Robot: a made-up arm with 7 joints.
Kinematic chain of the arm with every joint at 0, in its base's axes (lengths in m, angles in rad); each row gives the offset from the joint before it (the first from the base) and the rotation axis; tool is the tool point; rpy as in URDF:
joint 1: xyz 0 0 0 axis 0.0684 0.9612 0.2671
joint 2: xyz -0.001 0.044 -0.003 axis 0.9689 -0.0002 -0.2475
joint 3: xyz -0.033 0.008 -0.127 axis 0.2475 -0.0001 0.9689
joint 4: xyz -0.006 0 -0.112 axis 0.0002 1 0
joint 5: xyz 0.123 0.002 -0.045 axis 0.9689 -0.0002 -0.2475
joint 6: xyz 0.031 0 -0.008 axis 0.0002 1 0
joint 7: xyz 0.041 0 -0.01 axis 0.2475 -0.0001 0.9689
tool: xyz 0 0 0 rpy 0 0.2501 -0.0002
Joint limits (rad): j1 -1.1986..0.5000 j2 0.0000..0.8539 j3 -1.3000..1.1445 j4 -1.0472..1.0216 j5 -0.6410..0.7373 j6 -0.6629..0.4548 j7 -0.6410..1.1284
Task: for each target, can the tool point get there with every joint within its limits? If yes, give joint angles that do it. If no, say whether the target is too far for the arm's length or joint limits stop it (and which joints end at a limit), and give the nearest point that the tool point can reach.
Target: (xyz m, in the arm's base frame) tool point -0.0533 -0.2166 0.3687
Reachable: no: joint limits stop it (at a limit: joint 1, joint 2) | nearest point 0.1193 -0.0792 0.0360 | short by 0.399 m
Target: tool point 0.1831 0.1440 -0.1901
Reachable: yes | joints -0.0473 0.5779 -0.0147 -0.3638 0.1055 -0.0530 -0.1286
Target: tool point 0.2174 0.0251 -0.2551
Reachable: yes | joints -0.3796 0.4926 -0.6527 -0.0785 0.5503 0.1790 0.2287
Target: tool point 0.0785 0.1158 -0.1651
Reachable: yes | joints 0.3491 0.3965 0.1083 -0.7331 0.5000 -0.4637 -0.3516
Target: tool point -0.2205 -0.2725 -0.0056
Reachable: no: joint limits stop it (at a limit: joint 1, joint 2, joint 3, joint 5, joint 6) | nearest point -0.0683 -0.1472 -0.1631 | short by 0.252 m
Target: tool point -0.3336 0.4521 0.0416
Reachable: no: too far | nearest point -0.1649 0.4297 -0.1414 | short by 0.250 m
